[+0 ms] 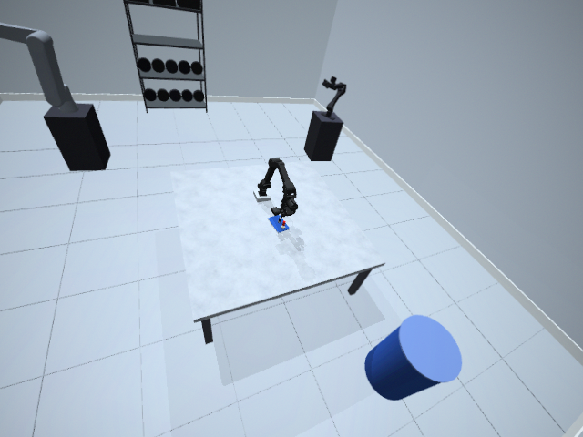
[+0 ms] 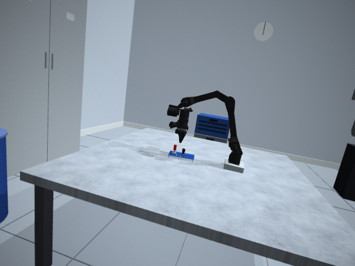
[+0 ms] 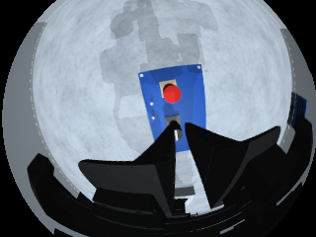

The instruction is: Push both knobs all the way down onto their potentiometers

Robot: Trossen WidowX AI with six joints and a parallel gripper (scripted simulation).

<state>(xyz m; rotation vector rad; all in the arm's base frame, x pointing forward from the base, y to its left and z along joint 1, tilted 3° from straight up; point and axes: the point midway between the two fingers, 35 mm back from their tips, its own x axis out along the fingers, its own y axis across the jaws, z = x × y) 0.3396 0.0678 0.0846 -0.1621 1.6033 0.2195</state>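
My gripper tip is 40 mm above the red knob, 30 mm short of it and 10 mm to the right of it. The rest, counted from my gripper tip: black knob: 50 mm below, 30 mm behind, 10 mm to the right.
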